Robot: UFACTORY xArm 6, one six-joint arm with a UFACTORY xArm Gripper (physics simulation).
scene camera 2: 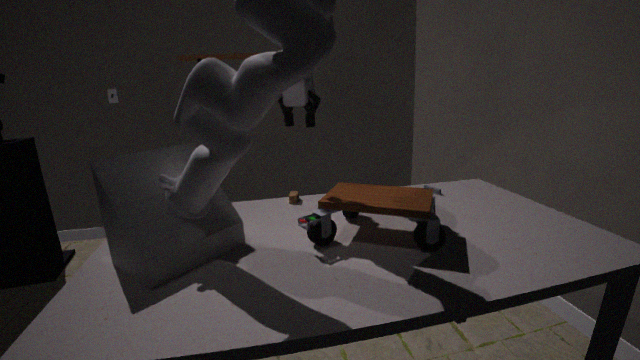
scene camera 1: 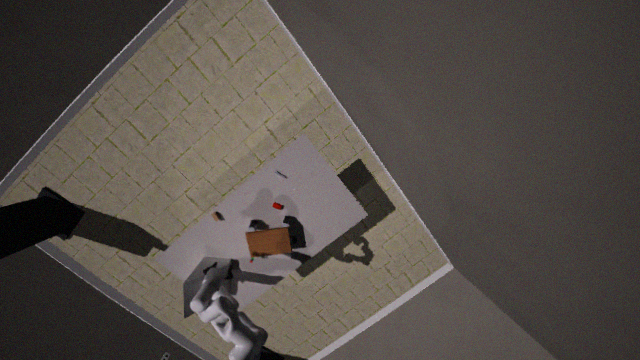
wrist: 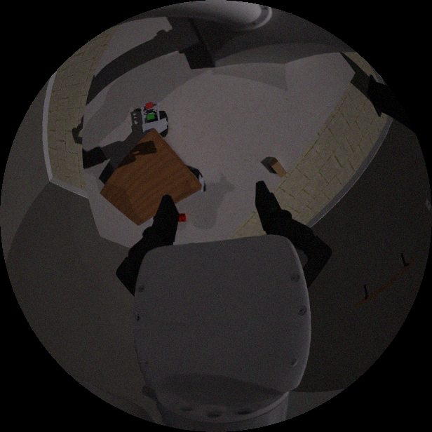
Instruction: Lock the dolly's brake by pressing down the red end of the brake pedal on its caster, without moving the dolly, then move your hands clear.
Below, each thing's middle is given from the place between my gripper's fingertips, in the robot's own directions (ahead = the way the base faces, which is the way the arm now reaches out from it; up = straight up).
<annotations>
Now: the dolly (scene camera 2: 417, 204) 26 cm below my hand, 17 cm ahead of it and 15 cm to the right of it.
</annotations>
